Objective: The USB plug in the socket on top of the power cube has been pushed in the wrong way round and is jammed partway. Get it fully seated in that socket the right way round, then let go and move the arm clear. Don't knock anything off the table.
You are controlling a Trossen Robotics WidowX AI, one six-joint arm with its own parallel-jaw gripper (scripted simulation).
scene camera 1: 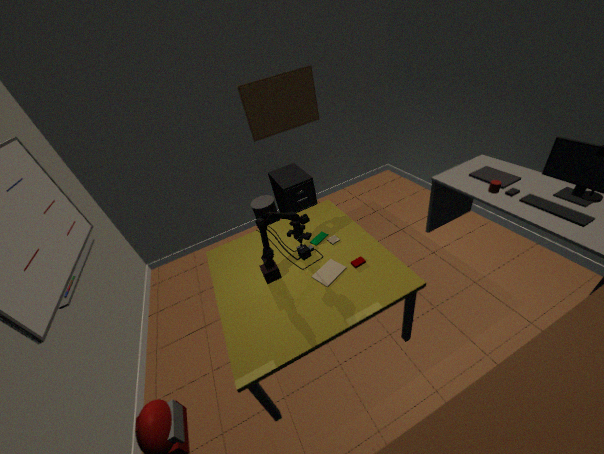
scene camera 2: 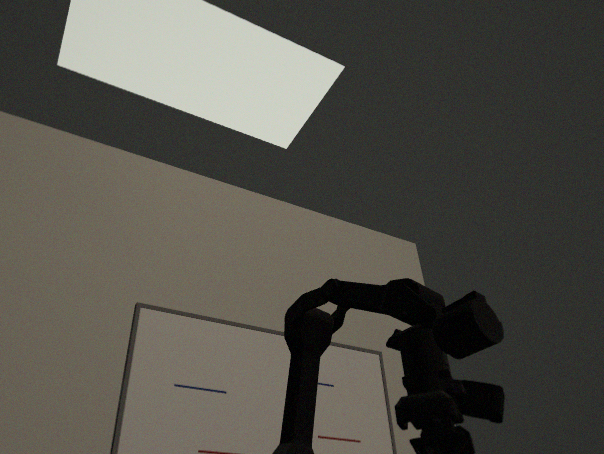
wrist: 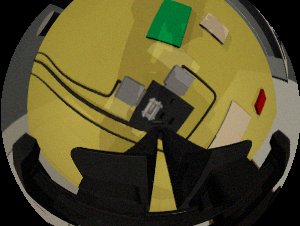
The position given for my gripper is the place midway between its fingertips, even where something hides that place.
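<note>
Gripper [wrist: 159,131] in sight. Black power cube [wrist: 174,112] in sight.
</note>
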